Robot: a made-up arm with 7 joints.
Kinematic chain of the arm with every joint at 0, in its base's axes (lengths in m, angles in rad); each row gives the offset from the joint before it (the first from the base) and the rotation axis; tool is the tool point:
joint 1: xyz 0 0 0.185 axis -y
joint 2: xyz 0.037 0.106 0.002 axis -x
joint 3: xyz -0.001 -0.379 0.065 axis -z
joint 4: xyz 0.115 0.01 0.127 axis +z
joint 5: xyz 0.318 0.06 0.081 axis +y
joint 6: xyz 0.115 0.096 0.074 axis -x
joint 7: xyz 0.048 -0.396 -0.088 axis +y
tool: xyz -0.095 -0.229 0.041
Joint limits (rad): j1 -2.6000..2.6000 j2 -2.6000..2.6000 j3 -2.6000..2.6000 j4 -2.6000..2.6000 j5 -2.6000..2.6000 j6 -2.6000..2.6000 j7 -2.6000..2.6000
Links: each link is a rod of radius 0.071 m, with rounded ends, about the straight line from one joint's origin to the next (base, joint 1, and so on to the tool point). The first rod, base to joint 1, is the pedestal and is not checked.
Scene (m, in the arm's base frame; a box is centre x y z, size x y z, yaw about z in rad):
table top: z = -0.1
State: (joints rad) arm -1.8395 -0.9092 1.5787 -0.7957 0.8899 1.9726 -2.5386
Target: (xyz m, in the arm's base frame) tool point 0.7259 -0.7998 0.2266
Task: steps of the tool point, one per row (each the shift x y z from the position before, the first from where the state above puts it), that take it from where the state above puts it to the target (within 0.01 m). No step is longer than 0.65 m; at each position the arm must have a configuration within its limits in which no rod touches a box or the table.
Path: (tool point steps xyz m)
1: 0.6222 0.0246 0.0553
2: 0.4841 0.1439 -0.2725
3: 0.1925 0.2052 -0.4367

